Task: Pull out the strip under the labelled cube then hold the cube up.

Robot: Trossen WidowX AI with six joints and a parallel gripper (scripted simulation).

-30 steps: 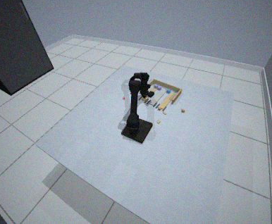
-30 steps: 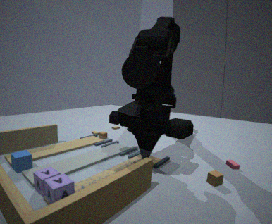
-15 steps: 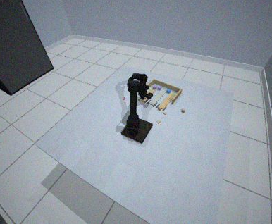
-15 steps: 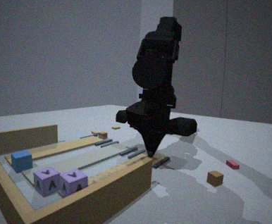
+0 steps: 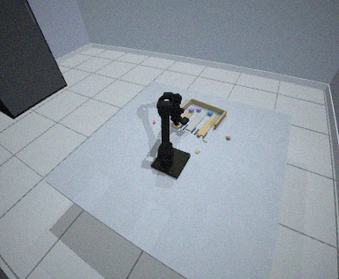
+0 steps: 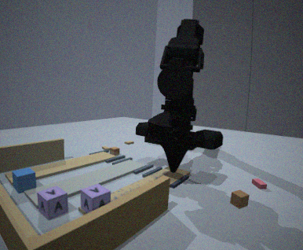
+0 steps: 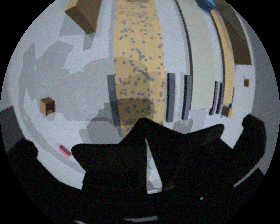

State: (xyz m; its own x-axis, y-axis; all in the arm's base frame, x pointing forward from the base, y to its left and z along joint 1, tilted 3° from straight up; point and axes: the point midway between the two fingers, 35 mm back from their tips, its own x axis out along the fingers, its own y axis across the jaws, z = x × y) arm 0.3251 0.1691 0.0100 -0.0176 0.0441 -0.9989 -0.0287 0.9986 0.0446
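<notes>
Now: the strip 9 cm ahead of my gripper tip.
</notes>
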